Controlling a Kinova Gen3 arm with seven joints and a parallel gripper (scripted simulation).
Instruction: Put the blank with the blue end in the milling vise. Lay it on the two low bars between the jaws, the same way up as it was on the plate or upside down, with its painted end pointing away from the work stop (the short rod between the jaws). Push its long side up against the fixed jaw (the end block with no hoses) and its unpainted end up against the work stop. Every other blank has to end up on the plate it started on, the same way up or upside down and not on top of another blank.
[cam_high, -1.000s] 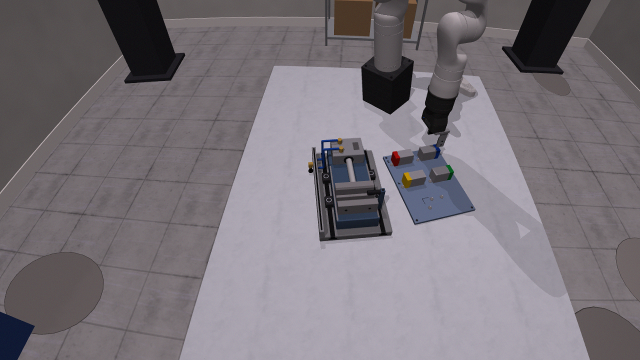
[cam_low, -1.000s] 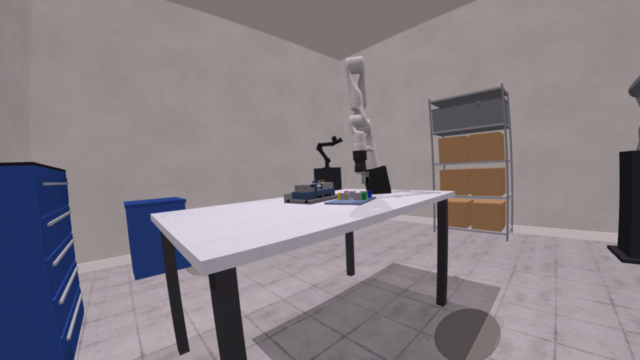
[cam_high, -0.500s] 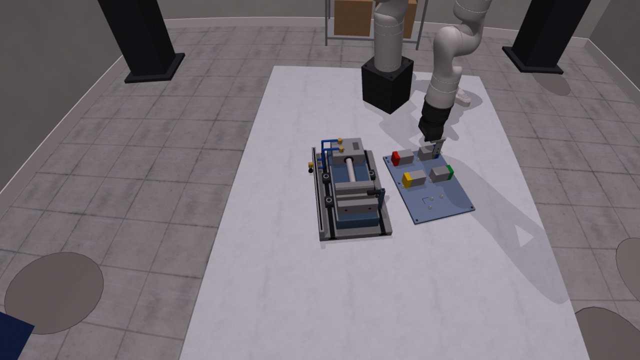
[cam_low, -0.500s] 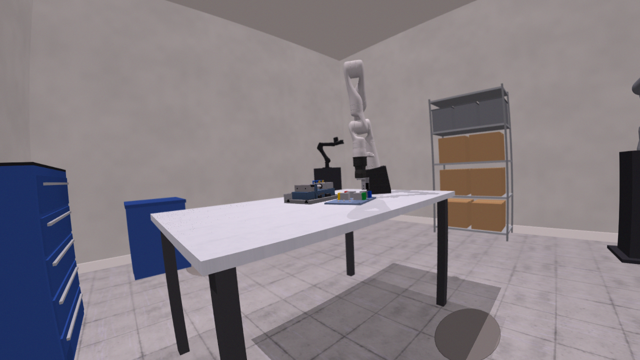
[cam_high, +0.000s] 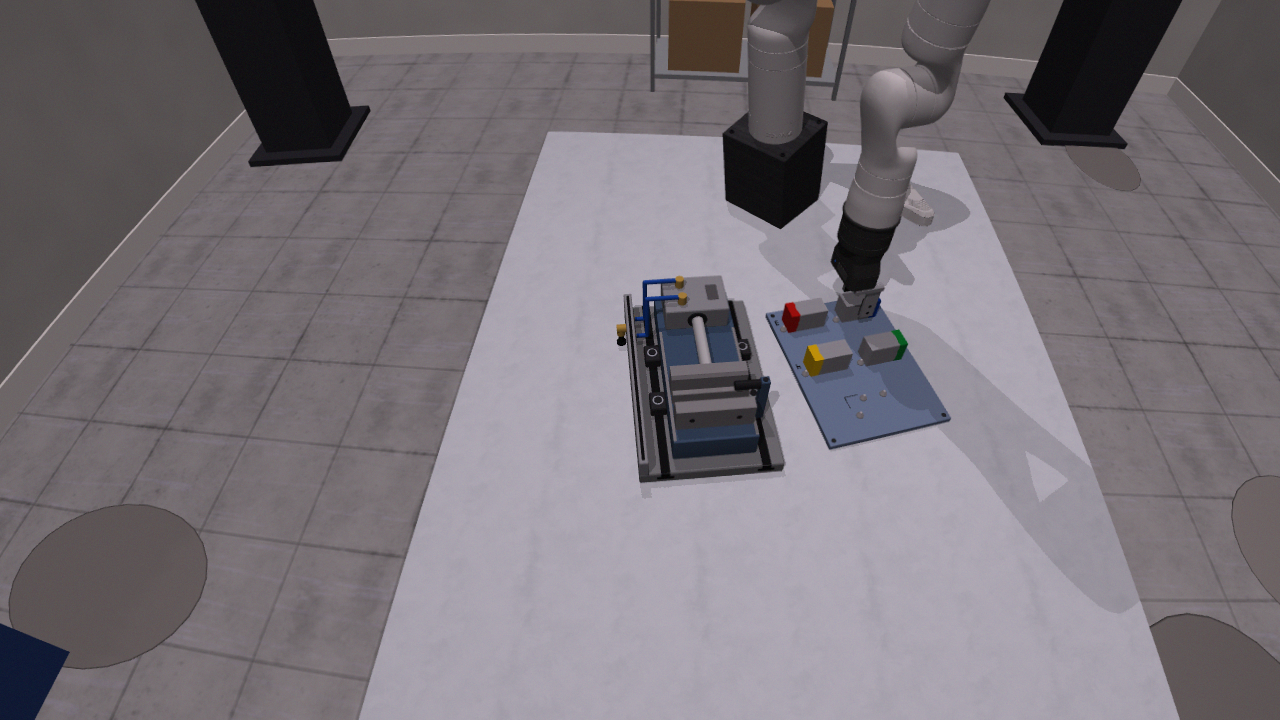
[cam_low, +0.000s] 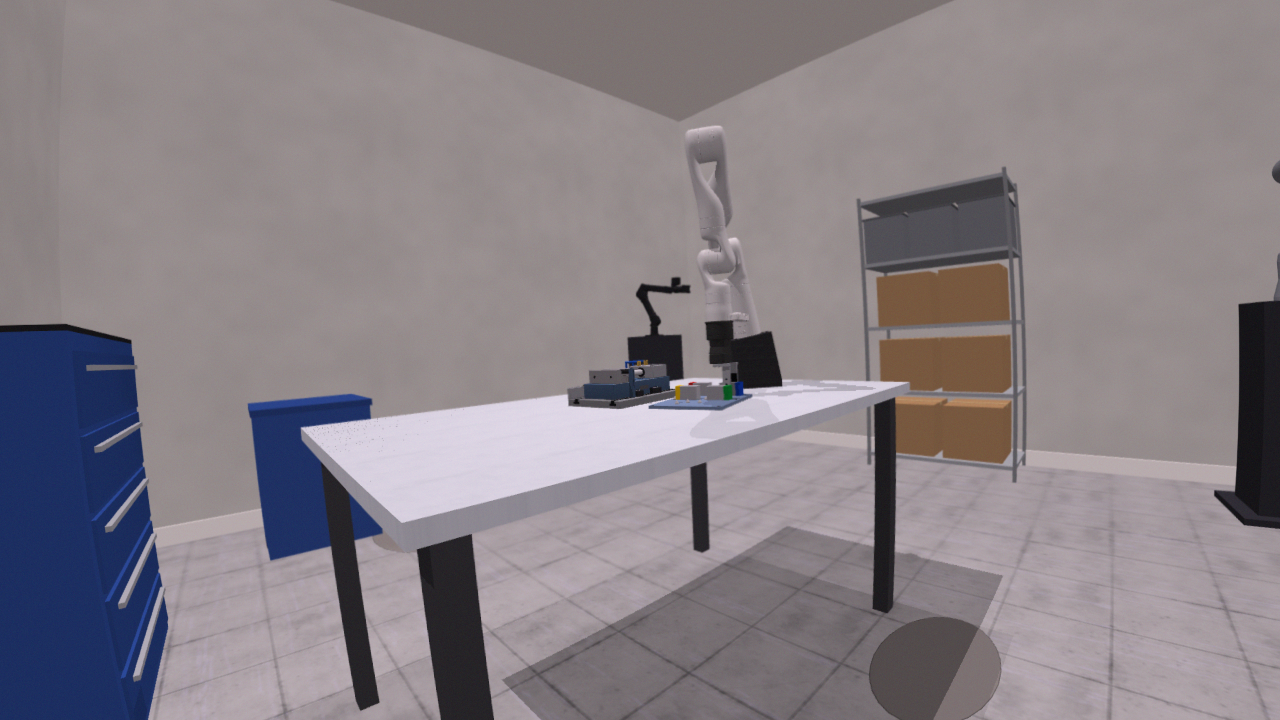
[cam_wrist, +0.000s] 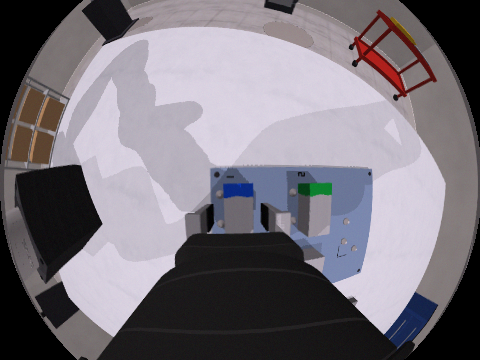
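Right now the blue-ended blank is 20 mm below my hand. The rest, counted from my hand: red-ended blank (20 mm ahead, 90 mm to the right, 20 mm below); then blue plate (100 mm ahead, 20 mm to the right, 50 mm below); then green-ended blank (90 mm ahead, 20 mm to the left, 20 mm below).
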